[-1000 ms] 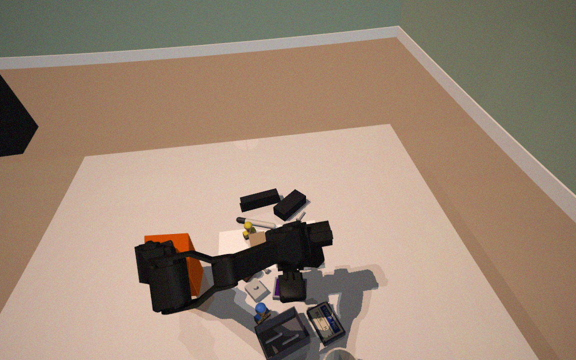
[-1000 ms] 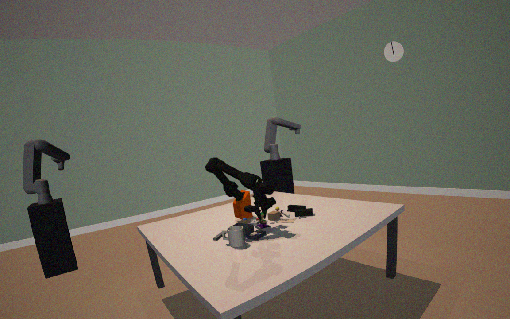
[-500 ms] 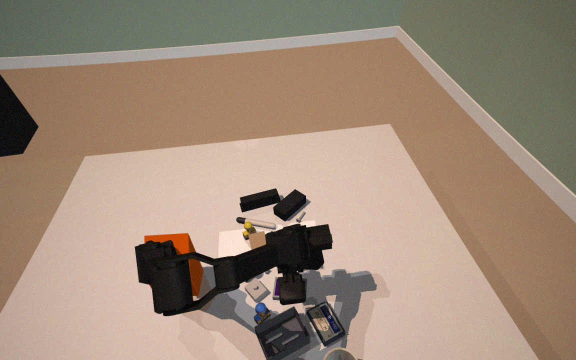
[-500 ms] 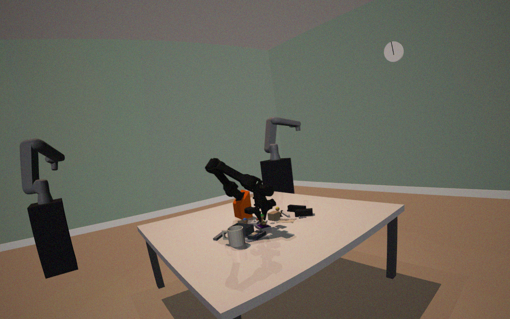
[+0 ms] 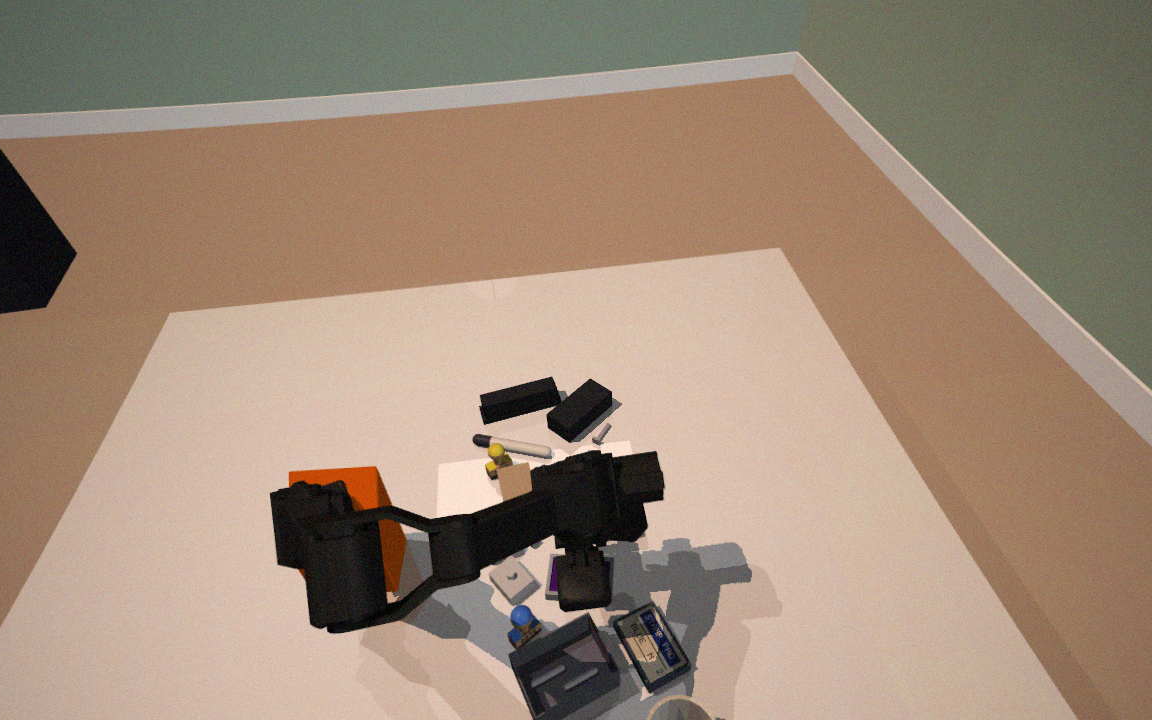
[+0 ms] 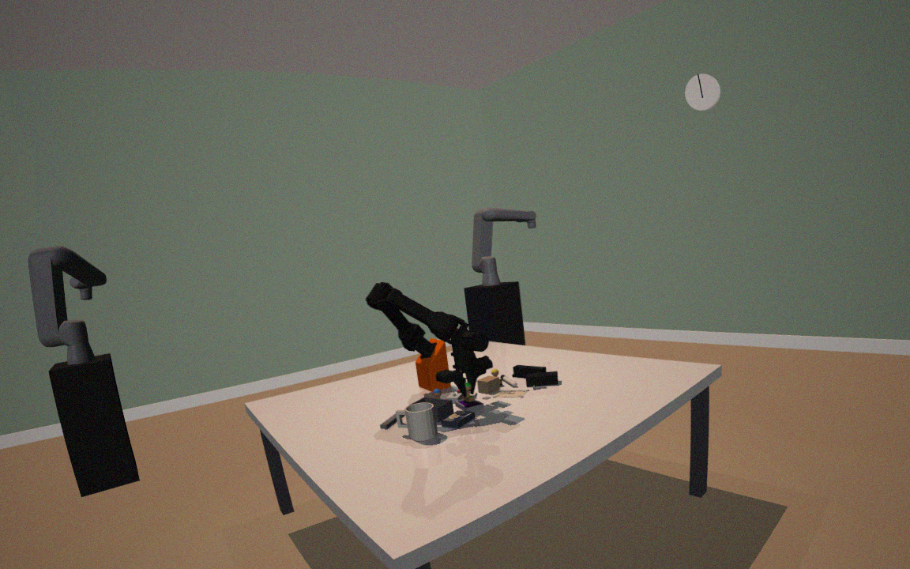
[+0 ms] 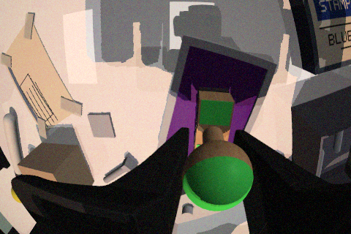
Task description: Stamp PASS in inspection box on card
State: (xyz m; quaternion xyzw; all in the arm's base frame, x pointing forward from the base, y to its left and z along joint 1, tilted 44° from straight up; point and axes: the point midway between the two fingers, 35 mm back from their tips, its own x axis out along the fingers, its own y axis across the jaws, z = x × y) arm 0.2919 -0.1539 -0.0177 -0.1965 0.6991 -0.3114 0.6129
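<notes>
Right now the green-knobbed PASS stamp is right at my gripper tip. From my gripper tip the other things lie so: purple ink pad 40 mm below; then red-knobbed stamp 110 mm behind, 70 mm to the left, 20 mm below; then blue-knobbed stamp 90 mm behind, 60 mm to the right, 20 mm below.
</notes>
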